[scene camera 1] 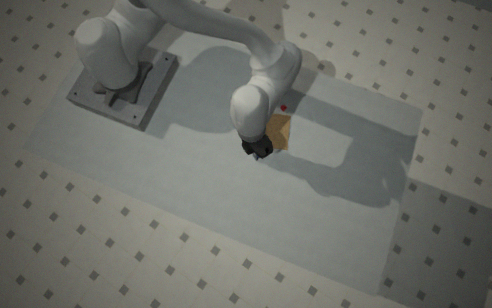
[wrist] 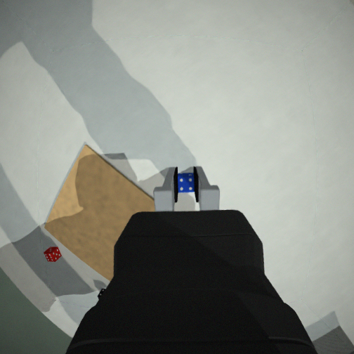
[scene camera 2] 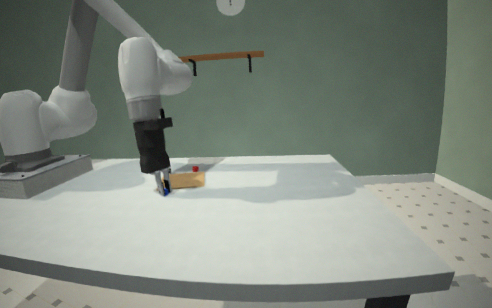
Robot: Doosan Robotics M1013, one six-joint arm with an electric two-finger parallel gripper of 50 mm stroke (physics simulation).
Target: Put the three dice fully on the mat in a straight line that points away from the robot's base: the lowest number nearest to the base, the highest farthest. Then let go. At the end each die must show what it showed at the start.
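Where they show: gripper, fingertip midpoint: [scene camera 1: 258, 156] [scene camera 2: 165, 193]; arm's base, link origin: [scene camera 1: 123, 78] [scene camera 2: 31, 165].
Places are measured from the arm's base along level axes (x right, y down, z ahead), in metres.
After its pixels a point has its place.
Observation:
The blue die [scene camera 2: 166, 191] @[x 0.131, y 0.054, z 0.587 m] [wrist: 186, 183] shows four pips on its upper face. My gripper [scene camera 1: 257, 156] @[x 0.129, y 0.060, z 0.583 m] [scene camera 2: 164, 189] @[x 0.129, y 0.060, z 0.583 m] [wrist: 185, 177] is shut on it, at table level just beside the tan mat [scene camera 1: 283, 129] @[x -0.003, y 0.062, z 0.646 m] [scene camera 2: 192, 180] @[x 0.024, y 0.061, z 0.636 m] [wrist: 65, 200]. The red die [scene camera 1: 283, 108] @[x -0.082, y 0.049, z 0.623 m] [scene camera 2: 195, 169] @[x -0.081, y 0.057, z 0.624 m] [wrist: 52, 254] lies off the mat, beyond its far edge in the scene camera 2 view; its upper number is too small to read surely. A black die [wrist: 101, 294] shows partly at the edge of the gripper body in the wrist view, off the mat; its number is hidden.
The pale table [scene camera 1: 200, 185] @[x 0.296, y 0.065, z 0.414 m] [scene camera 2: 240, 235] @[x 0.334, y 0.065, z 0.791 m] carries the robot's base plate [scene camera 1: 162, 75] @[x -0.055, y 0.000, z 0.142 m] [scene camera 2: 60, 172] @[x 0.017, y 0.025, z 0.147 m] at the left in the scene views. The arm hides part of the mat in the scene camera 1 view. Arm shadows cross the table and mat. A wall shelf [scene camera 2: 225, 55] is in the background.

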